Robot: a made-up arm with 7 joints. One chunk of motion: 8 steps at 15 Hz.
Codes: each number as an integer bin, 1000 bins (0 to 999) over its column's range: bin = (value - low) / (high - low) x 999, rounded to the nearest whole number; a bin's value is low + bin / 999 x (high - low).
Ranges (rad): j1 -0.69..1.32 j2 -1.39..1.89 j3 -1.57..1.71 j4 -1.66..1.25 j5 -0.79..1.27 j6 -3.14..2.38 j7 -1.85..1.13
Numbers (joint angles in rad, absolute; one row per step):
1: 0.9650 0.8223 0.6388 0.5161 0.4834 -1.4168 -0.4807
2: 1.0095 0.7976 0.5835 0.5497 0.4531 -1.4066 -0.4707
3: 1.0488 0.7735 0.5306 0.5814 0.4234 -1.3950 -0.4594
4: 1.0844 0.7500 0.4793 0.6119 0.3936 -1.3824 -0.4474
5: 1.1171 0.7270 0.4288 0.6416 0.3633 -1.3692 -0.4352
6: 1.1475 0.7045 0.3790 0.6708 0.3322 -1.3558 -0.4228
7: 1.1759 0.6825 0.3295 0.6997 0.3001 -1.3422 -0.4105
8: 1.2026 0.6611 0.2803 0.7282 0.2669 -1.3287 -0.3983
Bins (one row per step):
1: 823 674 673 747 618 312 459
2: 845 666 656 759 603 314 462
3: 864 659 640 769 588 316 466
4: 882 652 624 780 574 318 470
5: 898 645 609 790 559 320 474
6: 913 638 594 800 544 323 478
7: 927 631 579 810 529 325 483
8: 941 625 564 820 513 328 487

